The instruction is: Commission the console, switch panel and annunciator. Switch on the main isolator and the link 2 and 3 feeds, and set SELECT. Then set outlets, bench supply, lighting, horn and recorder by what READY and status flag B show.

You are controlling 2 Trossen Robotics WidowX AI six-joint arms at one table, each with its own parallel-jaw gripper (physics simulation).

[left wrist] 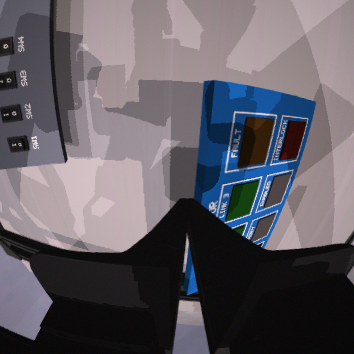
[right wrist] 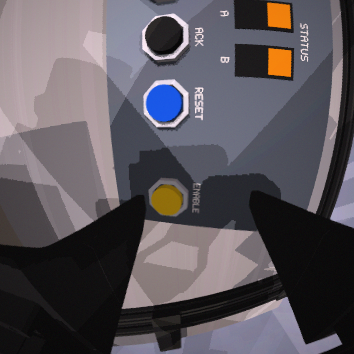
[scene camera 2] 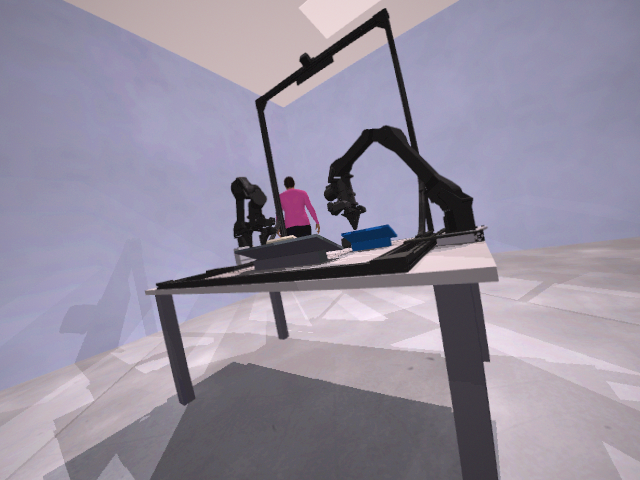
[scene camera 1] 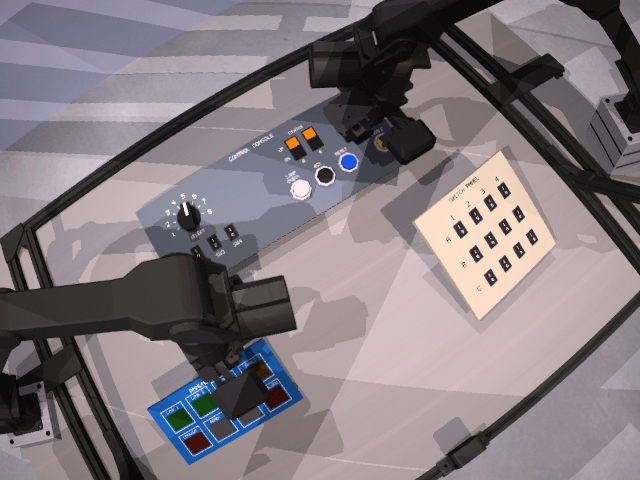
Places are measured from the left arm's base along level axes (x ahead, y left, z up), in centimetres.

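Pixels of known places: left gripper, fingertip midpoint: (left wrist: pixel 185 204) (scene camera 2: pixel 355 229); right gripper, fingertip midpoint: (right wrist: pixel 197 199) (scene camera 1: pixel 372 129); left arm's base at its link origin: (scene camera 2: pixel 461 230) (scene camera 1: pixel 25 414); right arm's base at its link origin: (scene camera 2: pixel 243 247) (scene camera 1: pixel 635 116).
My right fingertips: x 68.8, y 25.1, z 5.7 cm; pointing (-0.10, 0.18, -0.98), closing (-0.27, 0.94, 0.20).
For each thing: its top centre in the pictures, then the offset to it from my right fingertips. "spot": a spot on its surface instead.
- grey console at its top centre: (scene camera 1: pixel 266 166) (scene camera 2: pixel 281 239) dz +1.6, dx -16.9, dy -1.7 cm
- Status flags A at a spot on its surface: (right wrist: pixel 263 16) (scene camera 1: pixel 296 147) spot: dz -0.7, dx -11.7, dy +1.5 cm
- B at a spot on its surface: (right wrist: pixel 263 62) (scene camera 1: pixel 313 138) spot: dz -0.8, dx -8.8, dy +2.1 cm
- yellow ENABLE button at its top centre: (right wrist: pixel 167 204) dz -1.8, dx +1.5, dy -1.2 cm
- blue annunciator at its top centre: (left wrist: pixel 238 237) (scene camera 1: pixel 214 395) (scene camera 2: pixel 366 228) dz -0.3, dx -33.2, dy -31.0 cm
- blue RESET button at its top centre: (right wrist: pixel 165 101) (scene camera 1: pixel 348 159) dz -1.8, dx -4.9, dy -2.8 cm
- black ACK button at its top centre: (right wrist: pixel 164 29) (scene camera 1: pixel 324 172) dz -1.8, dx -9.0, dy -3.8 cm
The grey console (scene camera 1: pixel 248 175) (scene camera 2: pixel 289 248) (right wrist: pixel 220 130) has its SELECT knob (scene camera 1: pixel 188 215) pointing at about 5. Status flags A (scene camera 1: pixel 295 147) (right wrist: pixel 263 16) and B (scene camera 1: pixel 312 137) (right wrist: pixel 263 62) show orange on the UP half. My right gripper (scene camera 1: pixel 381 133) (right wrist: pixel 197 199) is open and empty above the console's end; in the right wrist view the yellow ENABLE button (right wrist: pixel 167 200) shows between its fingertips. My left gripper (scene camera 2: pixel 355 227) (left wrist: pixel 185 204) is shut and empty above the blue annunciator (scene camera 2: pixel 369 235) (left wrist: pixel 200 140), whose visible lamps look dark. Rocker positions on the cream switch panel (scene camera 1: pixel 444 248) are too small to read.
The blue RESET button (scene camera 1: pixel 348 161) (right wrist: pixel 164 103) and black ACK button (scene camera 1: pixel 325 175) (right wrist: pixel 163 35) lie beside ENABLE. The left arm partly covers the console's small switches in scene camera 1. A black frame (scene camera 2: pixel 398 77) rises over the table. A person in pink (scene camera 2: pixel 295 206) stands behind it.
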